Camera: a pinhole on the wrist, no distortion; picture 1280 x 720 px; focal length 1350.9 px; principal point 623.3 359.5 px. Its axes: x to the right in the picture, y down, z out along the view. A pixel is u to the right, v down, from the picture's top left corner.
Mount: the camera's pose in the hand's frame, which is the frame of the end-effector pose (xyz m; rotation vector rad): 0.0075 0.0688 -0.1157 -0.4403 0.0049 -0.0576
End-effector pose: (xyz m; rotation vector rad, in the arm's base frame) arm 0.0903 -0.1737 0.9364 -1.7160 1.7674 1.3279
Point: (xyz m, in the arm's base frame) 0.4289 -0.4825 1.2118
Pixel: behind the camera
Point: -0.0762 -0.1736 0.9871
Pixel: 499.1 572.3
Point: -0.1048 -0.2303 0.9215
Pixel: 1166.6 680.8
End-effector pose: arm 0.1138 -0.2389 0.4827 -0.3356 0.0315 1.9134
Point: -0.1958 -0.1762 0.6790
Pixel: 928.5 336.1
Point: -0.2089 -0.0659 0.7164
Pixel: 1189.5 191.6
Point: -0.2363 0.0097 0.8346
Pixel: 1197.1 57.6
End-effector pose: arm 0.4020 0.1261 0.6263 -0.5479 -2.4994 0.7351
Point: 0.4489 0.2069 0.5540
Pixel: 278.5 284.5
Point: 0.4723 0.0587 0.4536
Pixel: outside the picture
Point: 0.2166 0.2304 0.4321
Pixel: 1153.7 130.7
